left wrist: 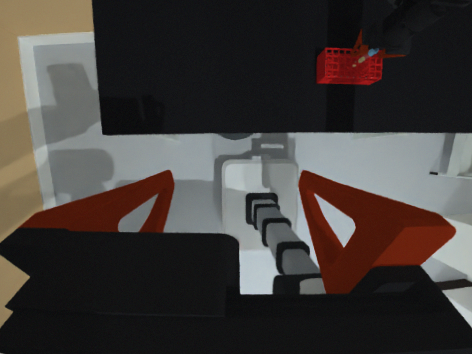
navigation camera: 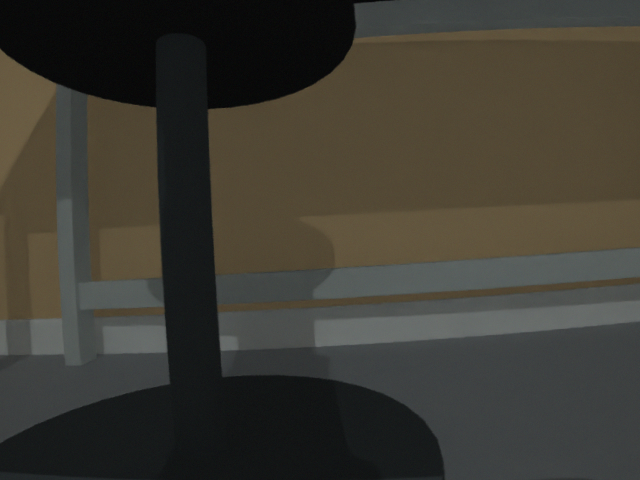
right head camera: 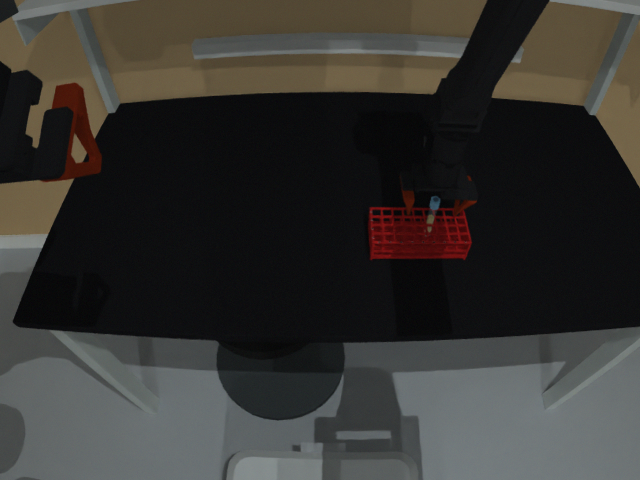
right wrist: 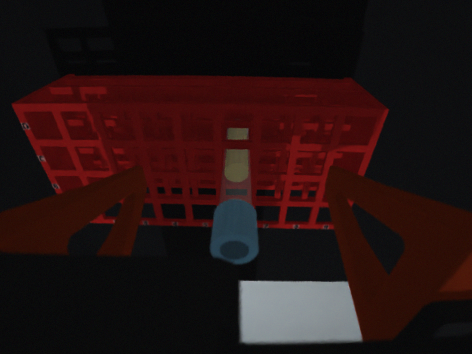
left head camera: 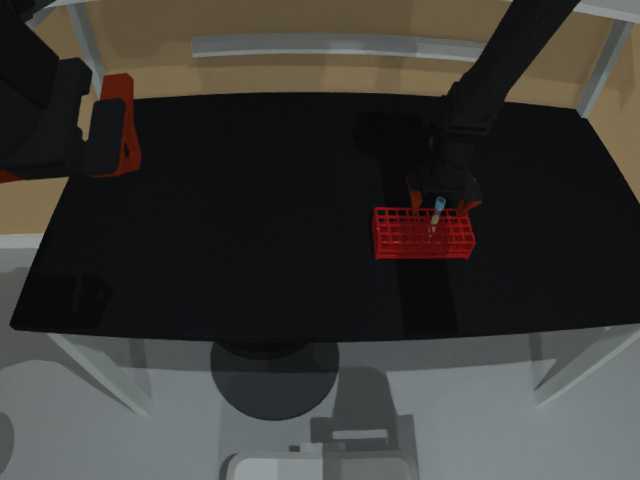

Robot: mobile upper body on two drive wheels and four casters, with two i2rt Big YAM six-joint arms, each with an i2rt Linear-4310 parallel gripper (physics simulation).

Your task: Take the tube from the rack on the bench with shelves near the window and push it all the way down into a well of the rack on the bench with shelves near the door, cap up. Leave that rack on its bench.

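Frame: origin at the left arm's base, x back, y right, z up, level; centimetres.
Seen in the pictures: left gripper, fingertip midpoint: (left wrist: 236,177) (right head camera: 52,169) (left head camera: 85,165); right gripper, fingertip midpoint: (left wrist: 365,55) (right head camera: 431,212) (right wrist: 235,176) (left head camera: 436,213).
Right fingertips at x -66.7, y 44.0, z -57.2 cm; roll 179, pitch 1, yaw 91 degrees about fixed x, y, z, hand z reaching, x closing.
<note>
Offsets run from my right fingertips to a thing's middle. "spot": to the spot under its first point. Level surfaces: height alone.
A red rack @(dz -4.7, dx +1.5, dy -2.1 cm) (left head camera: 421,251) (right head camera: 418,251) (left wrist: 345,81) (right wrist: 210,92) stands on the black bench top, right of the middle in the head views. A clear tube with pale yellow contents and a blue cap @(dz -1.2, dx +0.4, dy +0.0 cm) (left head camera: 439,203) (right head camera: 434,202) (left wrist: 372,52) (right wrist: 234,227) stands in one of its wells, cap up. My right gripper (left head camera: 438,211) (right head camera: 433,211) (right wrist: 235,176) is open, its fingers well apart on either side of the tube at the rack's far edge, touching neither side of the tube. My left gripper (left wrist: 236,177) is open and empty, raised off to the left. A second rack does not show.
The bench @(dz -7.6 cm) (left head camera: 232,206) (right head camera: 232,206) has grey shelf uprights @(spot: dz +10.9, dx -49.3, dy +61.6 cm) (left head camera: 604,69) (right head camera: 612,64) and a wall behind. A dark round stool base @(dz -82.3, dx -3.4, dy -37.6 cm) (left head camera: 273,387) (right head camera: 279,387) stands on the floor below the bench; its post @(spot: dz -57.4, dx -1.1, dy -36.5 cm) (navigation camera: 186,206) shows large in the navigation view.
</note>
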